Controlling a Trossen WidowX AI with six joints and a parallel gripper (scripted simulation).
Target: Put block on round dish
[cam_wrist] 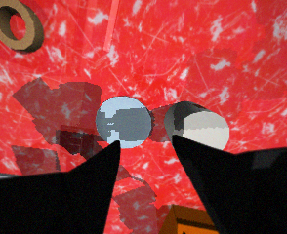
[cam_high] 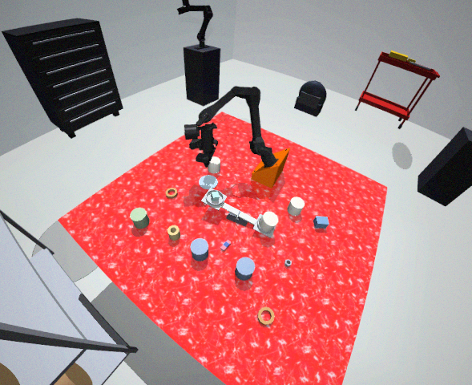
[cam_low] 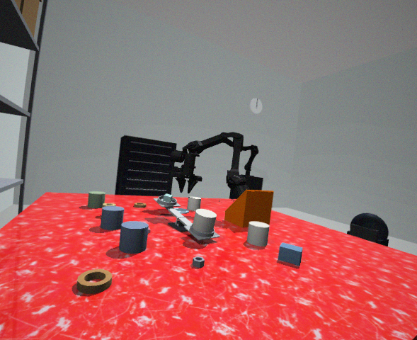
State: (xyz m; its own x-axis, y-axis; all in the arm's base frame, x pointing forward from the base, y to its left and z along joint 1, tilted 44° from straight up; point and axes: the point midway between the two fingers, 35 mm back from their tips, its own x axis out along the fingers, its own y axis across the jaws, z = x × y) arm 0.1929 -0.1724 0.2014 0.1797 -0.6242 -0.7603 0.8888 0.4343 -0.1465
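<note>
The grey-green block lies 160 mm to the left of my gripper tip and 140 mm ahead of it. Round my gripper tip: grey balance: 290 mm to the left, 120 mm ahead, 70 mm below; then pale blue round dish: 90 mm below, 30 mm to the left, 30 mm ahead; then balance beam: 290 mm to the left, 110 mm ahead, 50 mm below.
</note>
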